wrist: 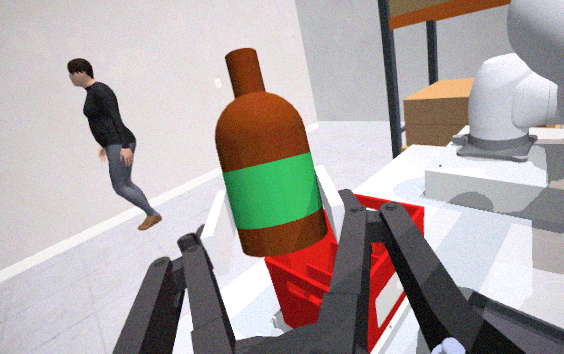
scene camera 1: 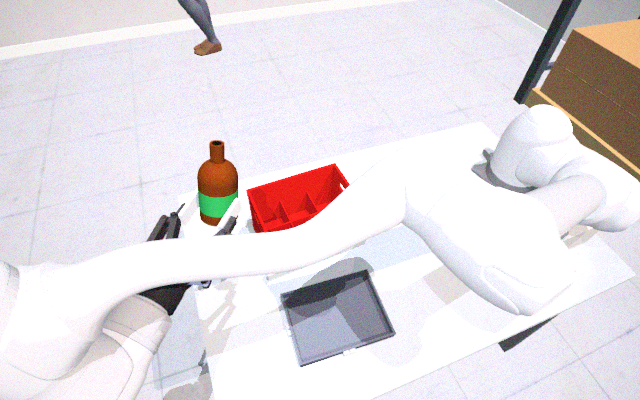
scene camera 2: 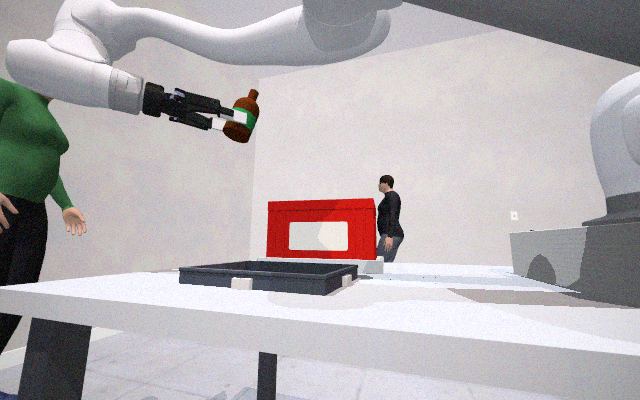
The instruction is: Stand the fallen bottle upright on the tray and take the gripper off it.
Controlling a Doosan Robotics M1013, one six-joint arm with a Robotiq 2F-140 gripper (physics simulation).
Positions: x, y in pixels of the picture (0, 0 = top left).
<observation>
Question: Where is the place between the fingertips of the gripper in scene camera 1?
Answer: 219, 198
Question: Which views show the gripper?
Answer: The wrist view, scene camera 1 and scene camera 2: all of them.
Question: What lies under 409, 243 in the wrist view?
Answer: The gripper.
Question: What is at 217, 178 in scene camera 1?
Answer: A brown bottle.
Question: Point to a brown bottle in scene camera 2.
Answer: At 238, 132
</observation>
